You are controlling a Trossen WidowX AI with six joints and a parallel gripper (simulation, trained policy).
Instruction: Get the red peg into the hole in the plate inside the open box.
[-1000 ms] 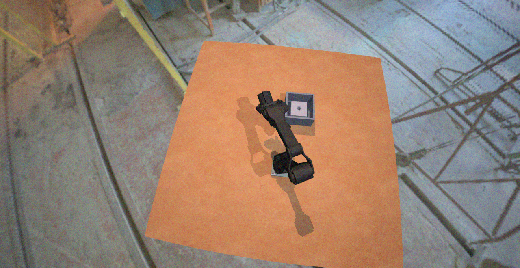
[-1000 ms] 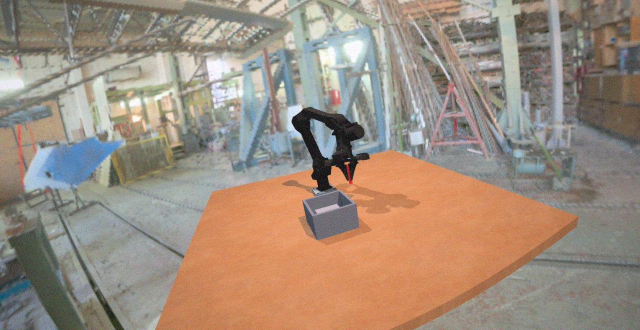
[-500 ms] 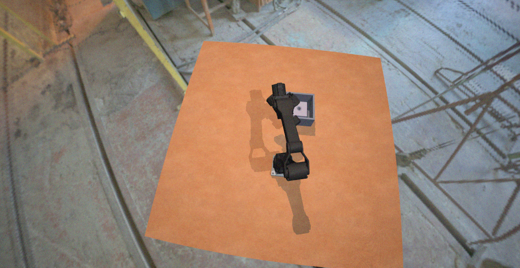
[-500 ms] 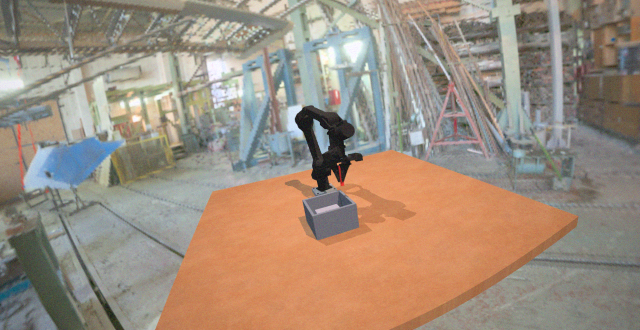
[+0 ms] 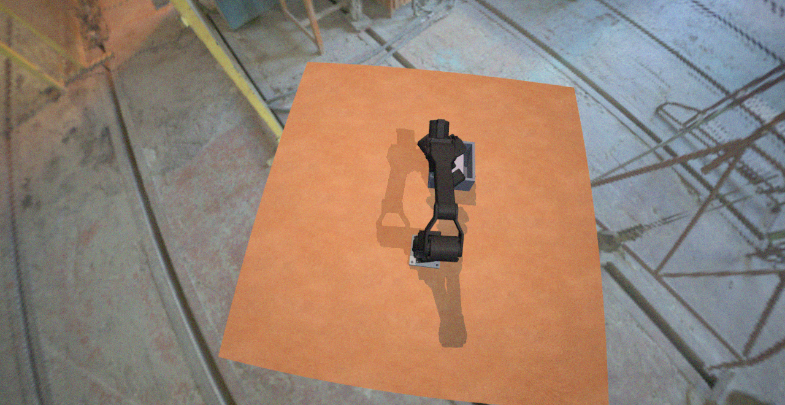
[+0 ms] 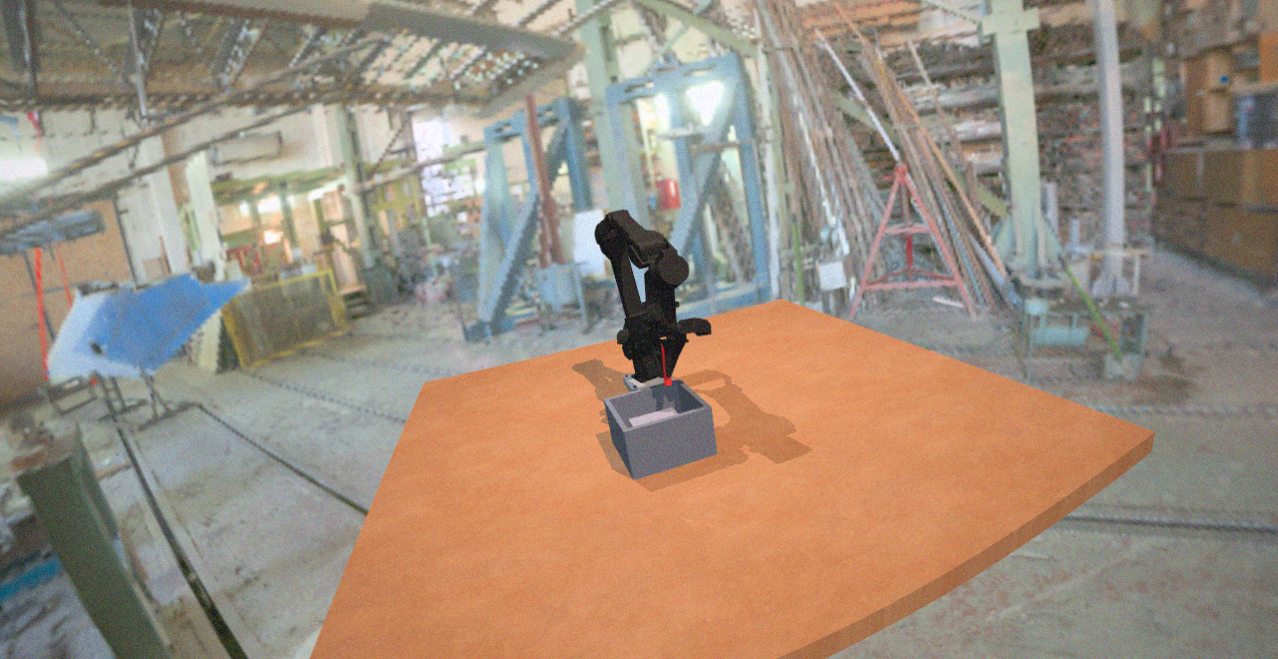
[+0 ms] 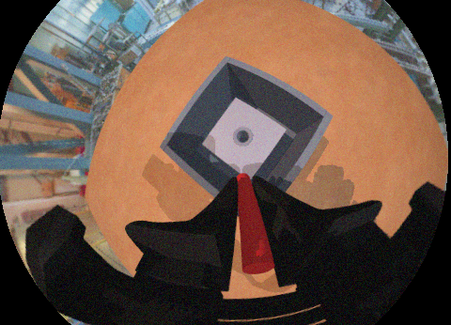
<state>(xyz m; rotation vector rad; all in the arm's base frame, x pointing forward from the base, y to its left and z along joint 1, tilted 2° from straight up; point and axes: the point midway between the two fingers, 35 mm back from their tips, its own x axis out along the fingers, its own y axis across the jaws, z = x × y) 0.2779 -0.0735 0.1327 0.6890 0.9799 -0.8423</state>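
Right now the pale plate is 8 cm below my gripper tip, 4 cm to the right of it and 3 cm ahead of it. Also, from my gripper tip: grey box 10 cm below, 4 cm to the right, 3 cm ahead; red peg 2 cm above, 1 cm to the left, 1 cm behind.
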